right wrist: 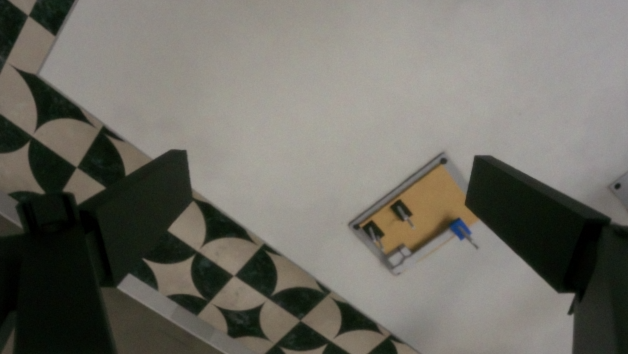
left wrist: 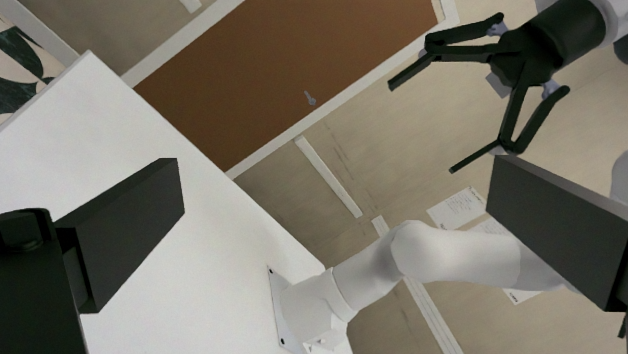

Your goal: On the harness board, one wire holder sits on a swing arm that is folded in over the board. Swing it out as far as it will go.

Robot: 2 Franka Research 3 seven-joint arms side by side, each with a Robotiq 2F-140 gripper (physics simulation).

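Observation:
The harness board (right wrist: 431, 200) lies on the white table in the right wrist view, right of centre, with an orange-tan face and grey rim. Two black wire holders (right wrist: 401, 211) (right wrist: 372, 231) with metal pins stand on its left part. A blue wire holder (right wrist: 460, 229) with a pin shows at its lower right edge; I cannot clearly make out the arm under it. My right gripper (right wrist: 330, 178) (left wrist: 418, 127) is open and empty, high above the table, with one finger overlapping the board's right corner in view. My left gripper (left wrist: 334, 184) is open and empty. The board does not show in the left wrist view.
The white table (left wrist: 150, 125) (right wrist: 280, 100) fills much of both views. The other arm's white base (left wrist: 310, 305) is mounted near the table's edge in the left wrist view, its links reaching right. A grey base plate corner (right wrist: 619, 187) shows at the right wrist view's right edge.

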